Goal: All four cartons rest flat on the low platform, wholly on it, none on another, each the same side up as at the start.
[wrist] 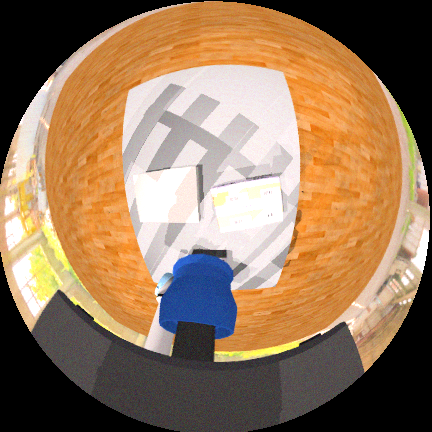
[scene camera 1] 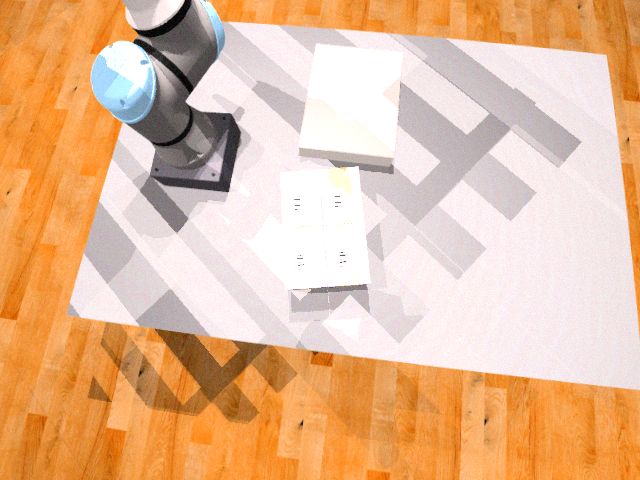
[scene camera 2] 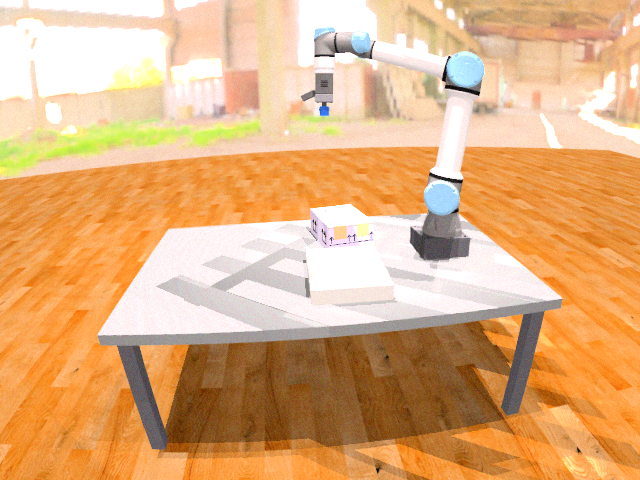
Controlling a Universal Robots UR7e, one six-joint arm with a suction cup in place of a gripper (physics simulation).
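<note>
Four white cartons stand on the table in a tight two-by-two block: one carton near the robot base, one carton beside it, one carton and one carton toward the table edge. The block's cartons lie flat, with small dark marks on top and upward arrows on their sides in scene camera 2. The low cream platform is next to them and bears nothing. My gripper, a blue suction cup, is open, holding nothing, high above the table; it is outside scene camera 1.
The robot base stands on the grey-white table, to one side of cartons and platform. A narrow gap separates the cartons from the platform. The arm rises from the base and reaches out high over the table.
</note>
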